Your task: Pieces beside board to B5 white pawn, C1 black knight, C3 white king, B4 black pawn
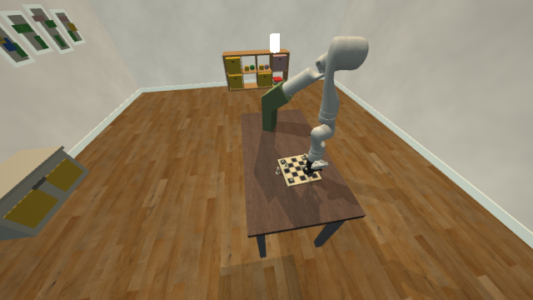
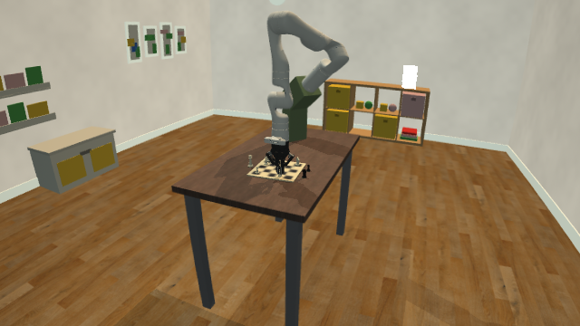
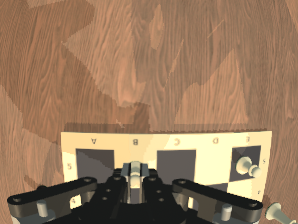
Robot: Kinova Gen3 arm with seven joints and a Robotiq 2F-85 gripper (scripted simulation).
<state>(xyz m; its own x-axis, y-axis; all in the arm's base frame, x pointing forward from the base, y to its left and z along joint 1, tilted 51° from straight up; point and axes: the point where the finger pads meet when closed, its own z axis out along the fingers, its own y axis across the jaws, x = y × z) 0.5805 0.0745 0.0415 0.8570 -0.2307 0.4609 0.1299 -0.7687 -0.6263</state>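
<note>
The black knight is 50 mm behind my hand, 90 mm to the left of it and 20 mm below it. Also, from my hand: black pawn: 130 mm behind, 80 mm to the left, 20 mm below; then chessboard: 70 mm behind, 50 mm to the right, 30 mm below; then white king: 50 mm behind, 190 mm to the right.
</note>
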